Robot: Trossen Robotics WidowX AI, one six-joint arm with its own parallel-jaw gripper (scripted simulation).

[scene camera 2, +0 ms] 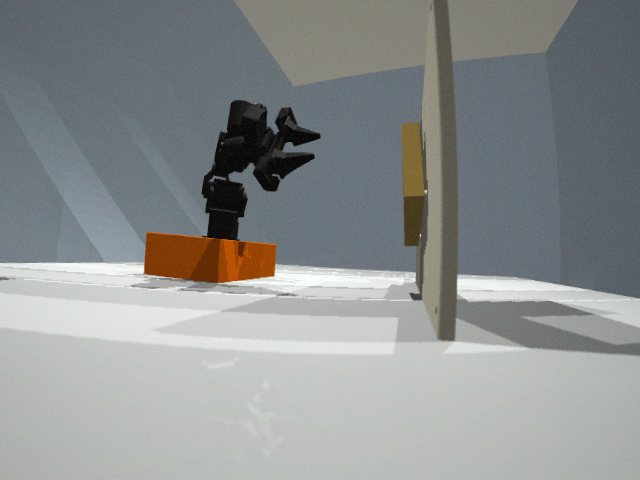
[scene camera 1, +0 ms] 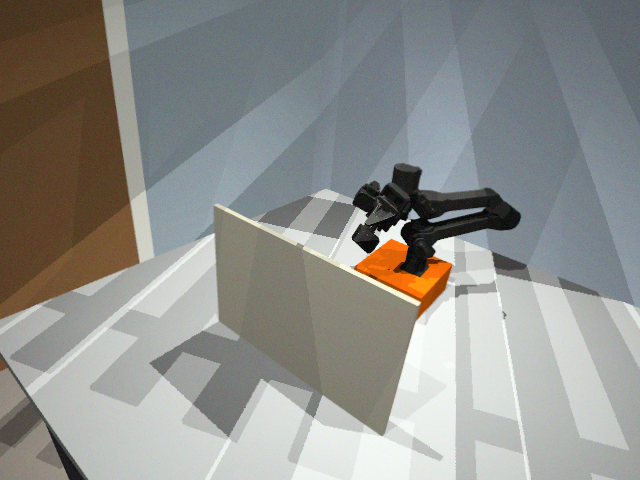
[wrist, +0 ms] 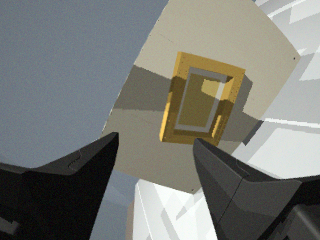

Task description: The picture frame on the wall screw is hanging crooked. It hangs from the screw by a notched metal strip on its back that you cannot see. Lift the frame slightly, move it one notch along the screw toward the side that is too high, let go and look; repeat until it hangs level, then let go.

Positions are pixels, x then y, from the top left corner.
Labels:
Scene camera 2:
gripper: 317,145
yellow picture frame: 414,194
wall panel: 437,254
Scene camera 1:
gripper: 360,233
wall panel: 346,335
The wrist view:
gripper: 156,141
yellow picture frame: 202,92
wall panel: 253,42

